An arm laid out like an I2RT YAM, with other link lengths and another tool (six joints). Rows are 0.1 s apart.
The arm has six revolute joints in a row. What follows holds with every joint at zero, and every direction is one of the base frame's. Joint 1 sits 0.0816 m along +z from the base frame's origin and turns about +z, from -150 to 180 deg. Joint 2 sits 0.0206 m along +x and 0.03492 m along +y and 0.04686 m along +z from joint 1 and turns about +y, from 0 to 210 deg. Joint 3 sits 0.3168 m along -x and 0.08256 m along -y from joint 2 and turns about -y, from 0 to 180 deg. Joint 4 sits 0.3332 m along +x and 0.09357 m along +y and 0.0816 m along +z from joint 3 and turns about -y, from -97 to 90 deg. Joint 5 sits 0.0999 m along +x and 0.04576 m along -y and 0.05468 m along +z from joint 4 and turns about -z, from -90 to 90 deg. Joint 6 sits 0.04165 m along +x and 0.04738 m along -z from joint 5 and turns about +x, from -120 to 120 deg. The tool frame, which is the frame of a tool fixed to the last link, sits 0.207 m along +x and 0.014 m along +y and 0.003 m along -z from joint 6; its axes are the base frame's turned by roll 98.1, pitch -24.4 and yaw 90 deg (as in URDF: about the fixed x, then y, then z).
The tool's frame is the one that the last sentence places.
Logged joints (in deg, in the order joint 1, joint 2, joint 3, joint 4, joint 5, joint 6), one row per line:
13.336, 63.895, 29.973, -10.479, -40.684, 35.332
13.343, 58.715, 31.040, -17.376, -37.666, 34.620
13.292, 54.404, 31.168, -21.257, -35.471, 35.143
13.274, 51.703, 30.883, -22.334, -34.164, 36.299
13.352, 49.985, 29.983, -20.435, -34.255, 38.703
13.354, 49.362, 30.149, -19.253, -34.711, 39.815
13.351, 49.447, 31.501, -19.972, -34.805, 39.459
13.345, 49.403, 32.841, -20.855, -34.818, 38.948
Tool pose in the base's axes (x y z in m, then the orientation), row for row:
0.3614, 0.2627, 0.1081, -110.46, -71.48, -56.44
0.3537, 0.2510, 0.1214, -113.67, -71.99, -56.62
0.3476, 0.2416, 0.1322, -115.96, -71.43, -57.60
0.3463, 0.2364, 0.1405, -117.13, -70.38, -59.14
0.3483, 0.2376, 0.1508, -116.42, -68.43, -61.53
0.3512, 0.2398, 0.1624, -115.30, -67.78, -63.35
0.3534, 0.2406, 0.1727, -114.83, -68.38, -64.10
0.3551, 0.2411, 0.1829, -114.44, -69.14, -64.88
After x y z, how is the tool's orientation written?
As a rotation vector, in degrees.
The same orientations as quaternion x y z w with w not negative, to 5 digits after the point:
-0.73204, -0.47371, -0.37404, 0.31594
-0.74461, -0.47158, -0.37090, 0.29256
-0.75357, -0.46419, -0.37431, 0.27669
-0.75785, -0.45537, -0.38265, 0.26810
-0.75486, -0.44370, -0.39896, 0.27229
-0.74890, -0.44025, -0.41147, 0.27571
-0.74511, -0.44370, -0.41593, 0.27375
-0.74134, -0.44789, -0.42029, 0.27048

